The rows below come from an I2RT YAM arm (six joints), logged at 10 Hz.
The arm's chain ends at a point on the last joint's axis. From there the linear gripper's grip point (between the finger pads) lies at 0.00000 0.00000 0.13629 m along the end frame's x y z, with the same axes.
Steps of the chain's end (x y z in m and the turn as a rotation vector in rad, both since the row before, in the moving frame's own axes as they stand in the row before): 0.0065 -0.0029 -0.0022 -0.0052 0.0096 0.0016; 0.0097 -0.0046 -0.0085 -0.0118 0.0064 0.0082; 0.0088 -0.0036 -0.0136 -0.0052 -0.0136 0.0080; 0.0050 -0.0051 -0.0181 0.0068 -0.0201 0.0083; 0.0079 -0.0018 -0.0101 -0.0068 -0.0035 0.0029; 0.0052 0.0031 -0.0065 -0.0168 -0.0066 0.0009; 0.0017 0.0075 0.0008 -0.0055 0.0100 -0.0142
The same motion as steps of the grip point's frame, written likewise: 0.0078 -0.0022 -0.0022 -0.0052 0.0096 0.0016; 0.0106 -0.0030 -0.0085 -0.0118 0.0064 0.0082; 0.0069 -0.0029 -0.0136 -0.0052 -0.0136 0.0080; 0.0023 -0.0060 -0.0181 0.0068 -0.0201 0.0083; 0.0074 -0.0009 -0.0101 -0.0068 -0.0035 0.0029; 0.0043 0.0054 -0.0065 -0.0168 -0.0066 0.0009; 0.0031 0.0082 0.0008 -0.0055 0.0100 -0.0142
